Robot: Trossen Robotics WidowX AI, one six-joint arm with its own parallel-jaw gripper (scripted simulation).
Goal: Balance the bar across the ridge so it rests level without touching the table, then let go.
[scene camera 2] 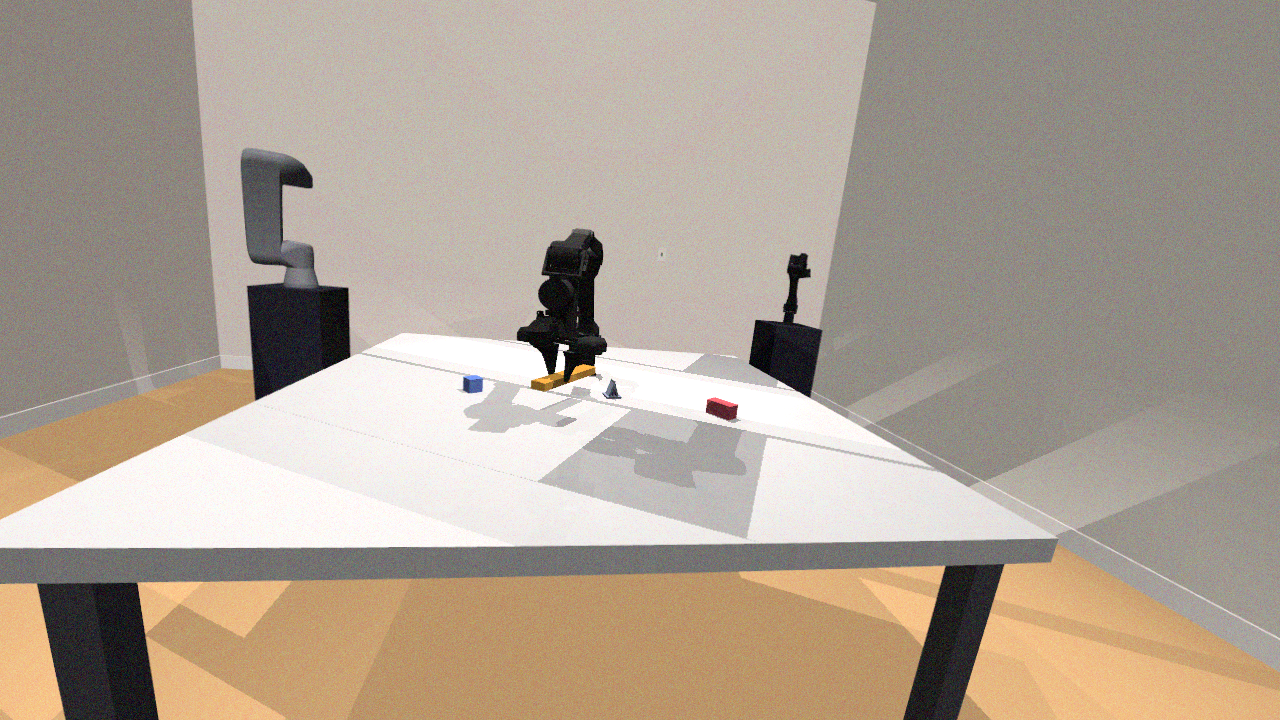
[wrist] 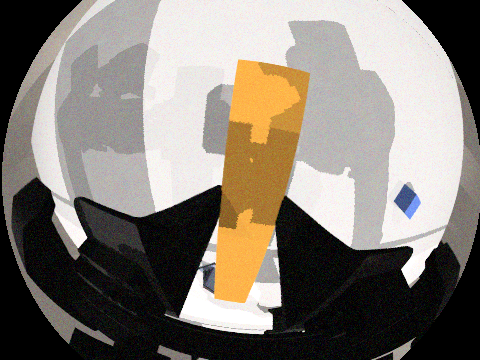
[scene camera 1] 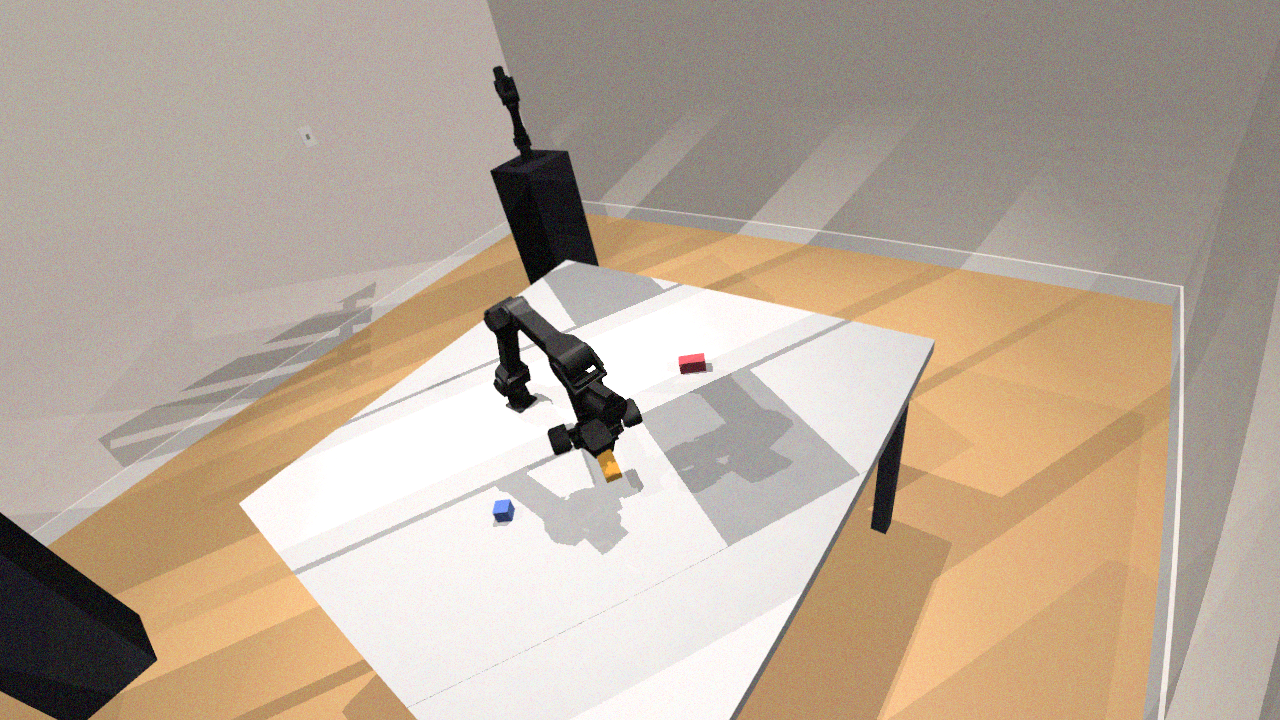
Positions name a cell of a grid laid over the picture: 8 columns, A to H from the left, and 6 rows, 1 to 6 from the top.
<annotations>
gripper: scene camera 2 D4; wrist E4; scene camera 1 D4
</annotations>
